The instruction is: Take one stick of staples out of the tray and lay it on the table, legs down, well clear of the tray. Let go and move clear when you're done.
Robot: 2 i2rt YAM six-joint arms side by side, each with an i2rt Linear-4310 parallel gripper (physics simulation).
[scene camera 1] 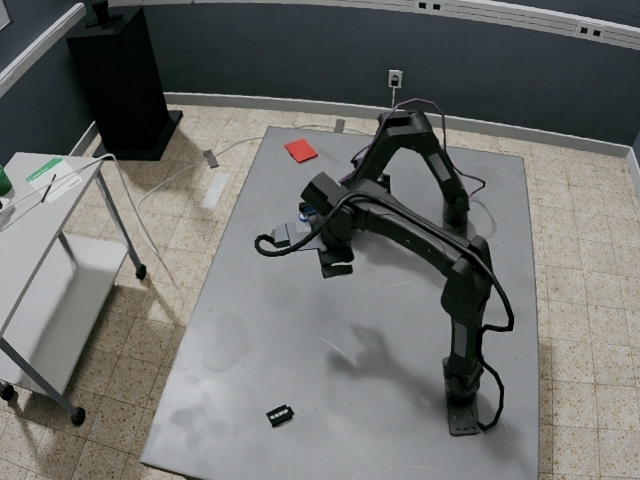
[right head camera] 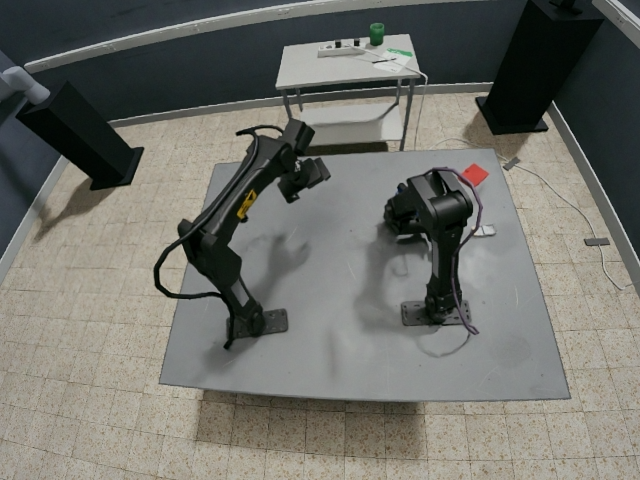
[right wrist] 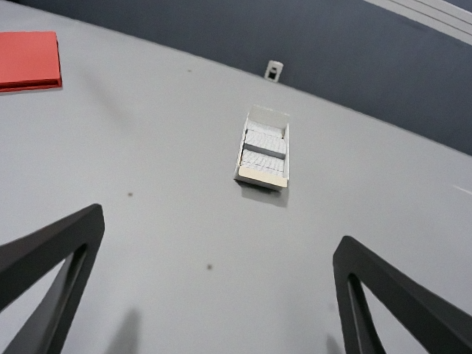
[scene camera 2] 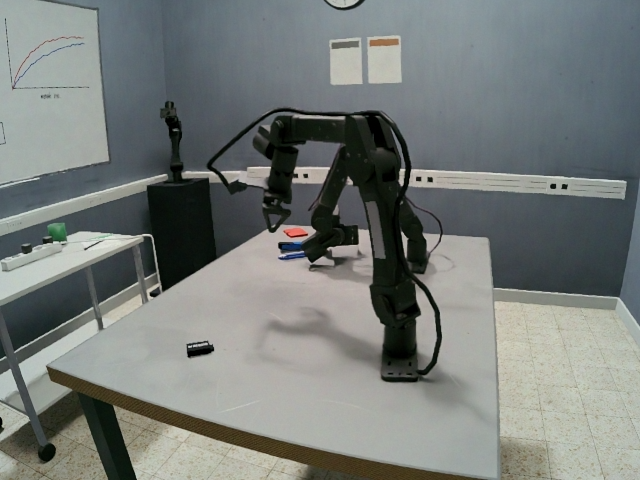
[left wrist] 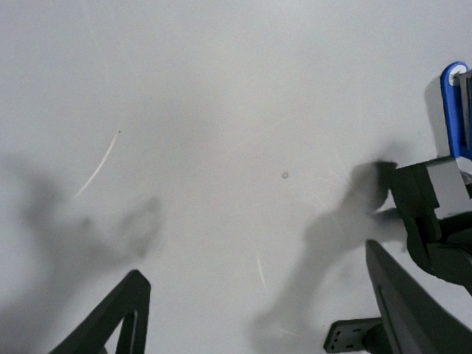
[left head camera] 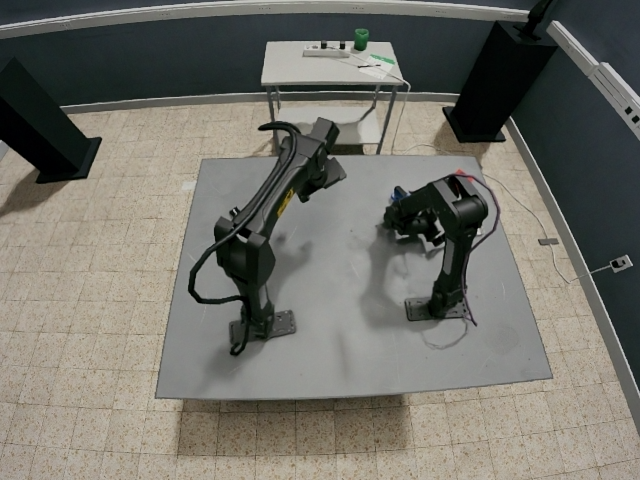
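Seen in the pictures: left gripper, fingertip midpoint: [scene camera 1: 321,257] [right head camera: 312,188] [scene camera 2: 271,222] [left wrist: 246,263] [left head camera: 322,187]; right gripper, fingertip midpoint: [right wrist: 224,232]; left arm's base, link origin: [scene camera 1: 460,395] [right head camera: 256,324] [scene camera 2: 399,353] [left head camera: 262,327]; right arm's base, link origin: [scene camera 1: 454,220] [right head camera: 435,312] [scene camera 2: 416,262] [left wrist: 375,331] [left head camera: 436,307].
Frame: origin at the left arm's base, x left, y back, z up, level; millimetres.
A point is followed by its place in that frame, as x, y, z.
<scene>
A small white open tray [right head camera: 485,235] {-794, -152, 8} [right wrist: 262,178] {-760, -175, 14} lies on the table, at the right in the right head camera. White staple sticks [right wrist: 265,141] {-802, -171, 12} lie side by side in it, with a dark band across the middle that may be a gap. My right gripper [right wrist: 224,232] {-693, -202, 48} is open and empty, low over the table. It faces the tray, which shows beyond its fingertips; its arm hides much of it in the head views. My left gripper [left wrist: 246,263] {-256, -324, 208} [scene camera 2: 276,227] {-256, -324, 208} is open and empty, high above the table, far from the tray.
A blue stapler [scene camera 2: 291,255] {-574, -354, 7} [left wrist: 452,115] {-573, -334, 7} lies close to my right gripper's wrist. A red flat item [right head camera: 475,175] {-865, -399, 9} [scene camera 1: 301,150] {-855, -400, 9} [scene camera 2: 295,232] {-846, -399, 9} [right wrist: 30,60] {-853, -382, 9} lies near the table's far corner. A small black item [scene camera 1: 279,414] {43, -420, 15} [scene camera 2: 199,348] {53, -414, 14} lies near the opposite end.
</scene>
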